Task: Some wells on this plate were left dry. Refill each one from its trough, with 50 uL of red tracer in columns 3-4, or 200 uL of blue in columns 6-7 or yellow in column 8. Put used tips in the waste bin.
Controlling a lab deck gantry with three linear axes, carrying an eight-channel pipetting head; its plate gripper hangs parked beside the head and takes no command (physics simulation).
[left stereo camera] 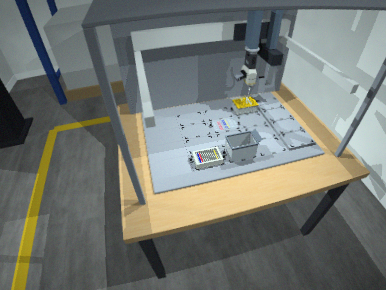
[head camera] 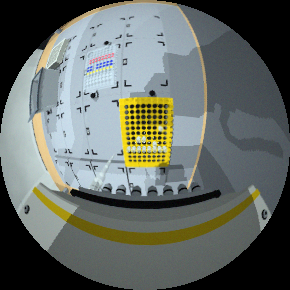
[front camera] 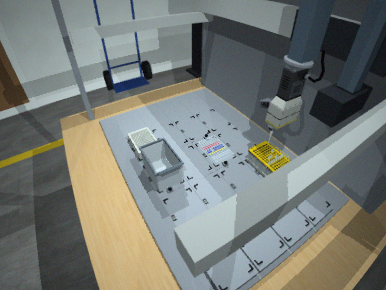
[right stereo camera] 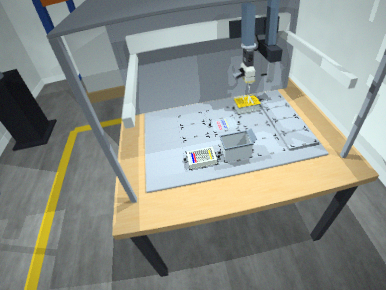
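The pipetting head (front camera: 283,111) (left stereo camera: 249,76) (right stereo camera: 248,73) hangs above the yellow tip rack (front camera: 257,146) (head camera: 145,101) (left stereo camera: 242,103). One clear tip (front camera: 270,134) (head camera: 102,174) hangs from its leftmost nozzle in the head view; the other nozzles look bare. The well plate (front camera: 226,156) (head camera: 101,83) shows red, blue and yellow wells, with a pale gap in the blue. The trough block (head camera: 58,53) (left stereo camera: 208,157) (right stereo camera: 201,157) holds blue, red and yellow strips. The waste bin (front camera: 167,179) (left stereo camera: 242,151) (right stereo camera: 237,151) stands beside it. The parked gripper's fingers cannot be made out.
White tips stand in several rack holes, in the lower half of the rack in the head view. A dark block (front camera: 342,105) (left stereo camera: 270,55) hangs on the second column beside the head. A pale rail (front camera: 280,200) crosses the front view above the deck.
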